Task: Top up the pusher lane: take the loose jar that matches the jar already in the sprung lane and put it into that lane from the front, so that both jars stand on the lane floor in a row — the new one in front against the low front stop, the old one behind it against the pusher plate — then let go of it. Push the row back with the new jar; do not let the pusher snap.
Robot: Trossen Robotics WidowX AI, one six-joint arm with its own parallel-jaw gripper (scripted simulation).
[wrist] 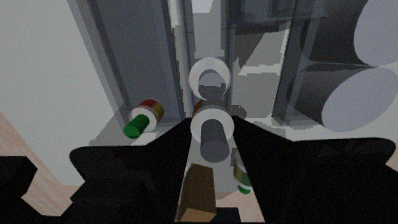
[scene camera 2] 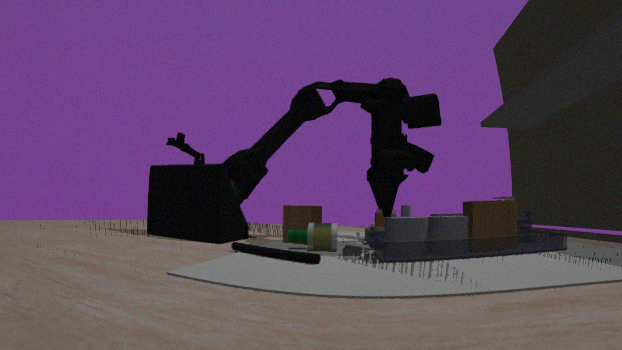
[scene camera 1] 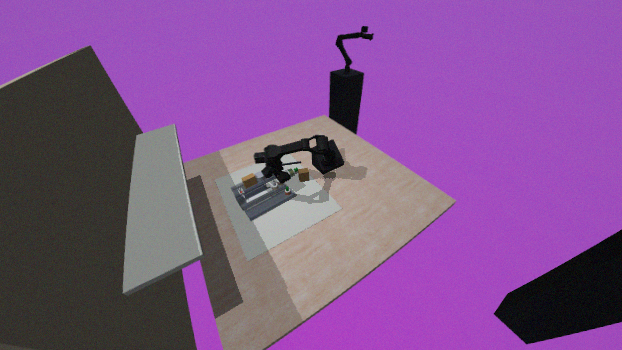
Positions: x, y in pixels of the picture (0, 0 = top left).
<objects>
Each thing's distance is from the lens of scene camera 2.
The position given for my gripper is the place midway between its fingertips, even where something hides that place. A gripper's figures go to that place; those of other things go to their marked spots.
my gripper [scene camera 2: 385, 217]: 51 cm
black rod [scene camera 2: 313, 258]: 33 cm
</objects>
